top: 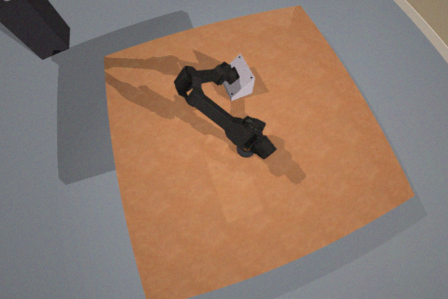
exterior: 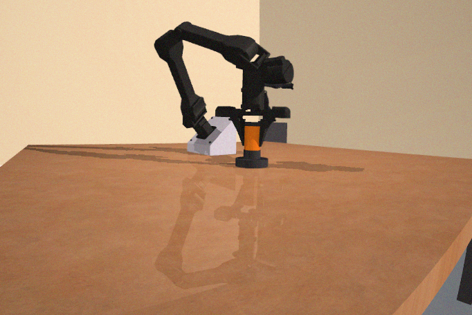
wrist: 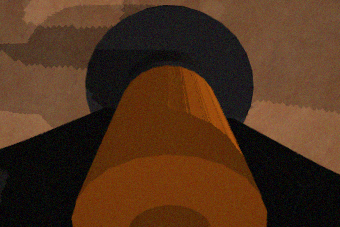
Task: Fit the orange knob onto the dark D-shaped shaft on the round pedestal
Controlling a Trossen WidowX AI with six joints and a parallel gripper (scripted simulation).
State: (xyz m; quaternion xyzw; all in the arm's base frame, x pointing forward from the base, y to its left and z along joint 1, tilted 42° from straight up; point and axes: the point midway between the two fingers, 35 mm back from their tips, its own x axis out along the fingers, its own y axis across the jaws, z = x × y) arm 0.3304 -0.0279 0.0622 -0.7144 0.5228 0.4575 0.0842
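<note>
The orange knob lies 20 mm above my gripper tip. From my gripper tip the other things lie so: dark round pedestal 20 mm below.
</note>
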